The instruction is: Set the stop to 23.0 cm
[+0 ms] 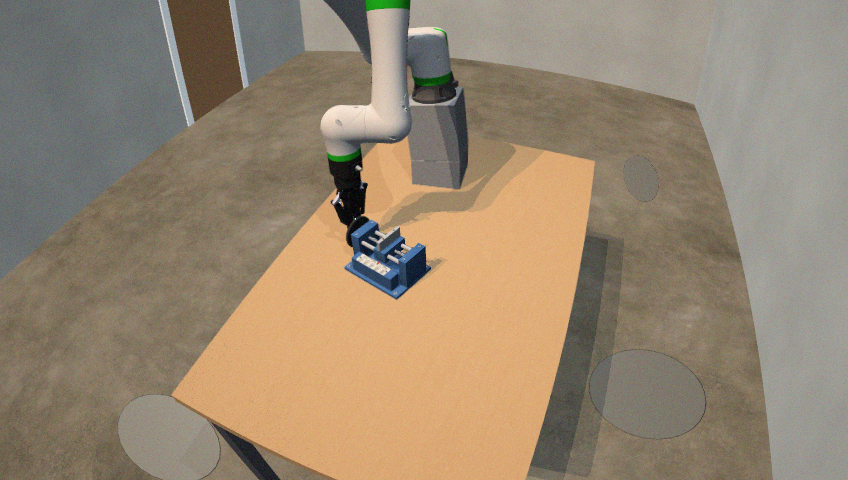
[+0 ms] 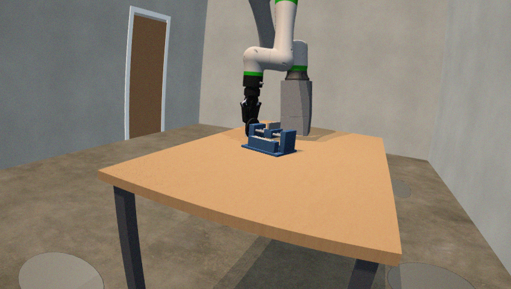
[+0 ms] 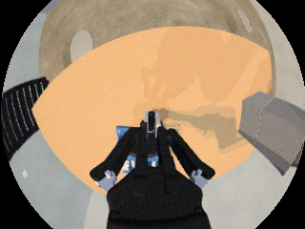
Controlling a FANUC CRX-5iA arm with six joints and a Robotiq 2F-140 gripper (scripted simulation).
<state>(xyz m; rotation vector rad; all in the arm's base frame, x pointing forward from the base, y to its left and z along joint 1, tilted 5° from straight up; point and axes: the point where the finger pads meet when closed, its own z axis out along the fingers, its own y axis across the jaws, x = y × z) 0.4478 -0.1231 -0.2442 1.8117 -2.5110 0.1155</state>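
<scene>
Right now the grey stop plate is 14 cm to the left of my hand, 7 cm ahead of it and 3 cm above it. From my hand the other things lie so: black handwheel (2 cm to the left, 1 cm below, 1 cm ahead).
</scene>
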